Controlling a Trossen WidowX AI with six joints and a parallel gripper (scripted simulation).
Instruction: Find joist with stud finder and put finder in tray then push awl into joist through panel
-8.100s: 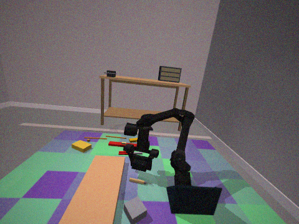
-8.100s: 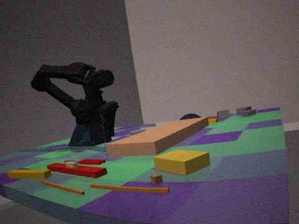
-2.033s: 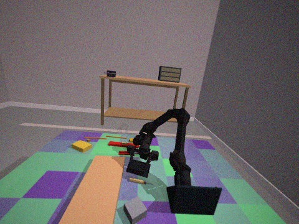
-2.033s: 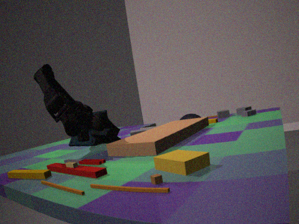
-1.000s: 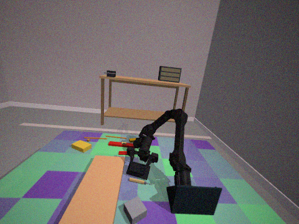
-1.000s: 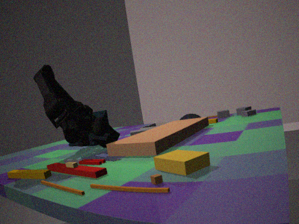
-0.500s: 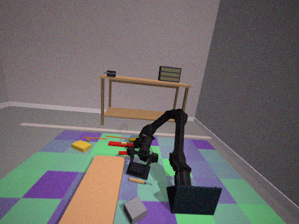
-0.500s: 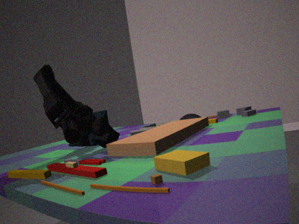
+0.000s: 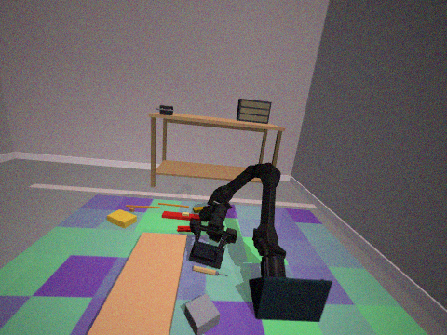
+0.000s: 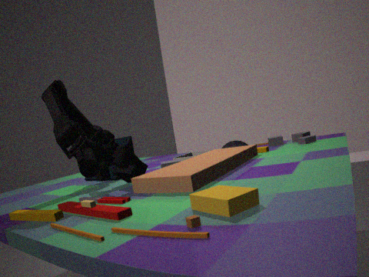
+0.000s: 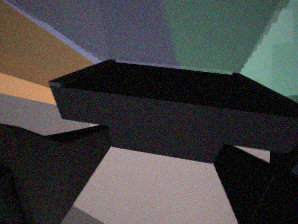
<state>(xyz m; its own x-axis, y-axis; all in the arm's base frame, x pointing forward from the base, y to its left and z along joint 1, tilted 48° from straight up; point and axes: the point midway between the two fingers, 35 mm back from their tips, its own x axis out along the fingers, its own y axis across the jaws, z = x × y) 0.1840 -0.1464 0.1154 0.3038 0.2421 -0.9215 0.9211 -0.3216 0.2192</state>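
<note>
Right now the stud finder is 1 cm below my gripper tip and 1 cm behind it. Also, from my gripper tip: yellow block (38 cm ahead, 28 cm to the right, 5 cm below); awl (6 cm below, 4 cm to the left, 3 cm behind).
</note>
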